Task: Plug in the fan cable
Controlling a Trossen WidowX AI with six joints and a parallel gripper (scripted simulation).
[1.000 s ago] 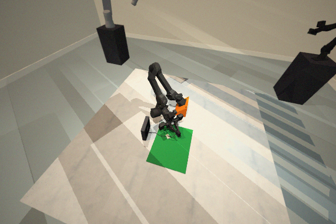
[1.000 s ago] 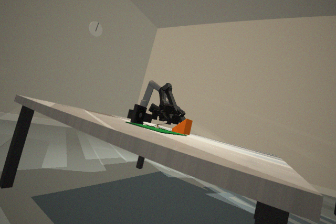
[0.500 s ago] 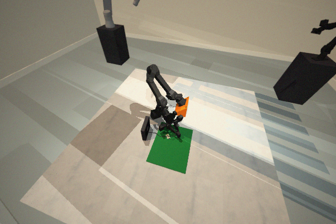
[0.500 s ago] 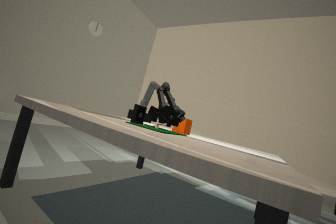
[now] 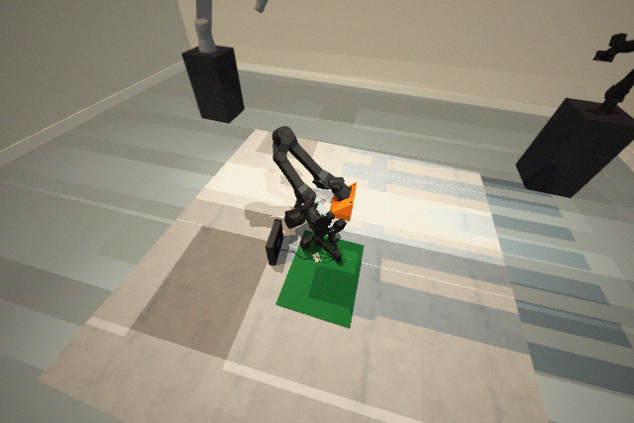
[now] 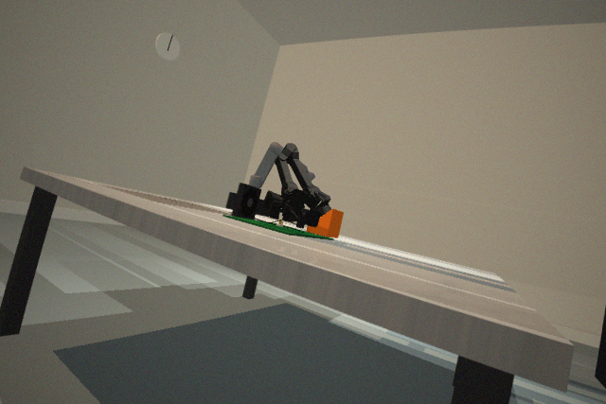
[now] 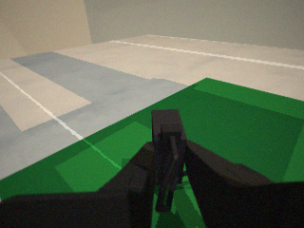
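The four-pin header lies 6 cm to the right of my gripper tip, 4 cm below it and 2 cm ahead of it. The rest, counted from my gripper tip: green board 7 cm ahead, 5 cm below, 2 cm to the right; then black fan 21 cm to the right, 4 cm ahead, 2 cm above; then black fan cable plug 1 cm to the left, 1 cm below, 1 cm ahead.
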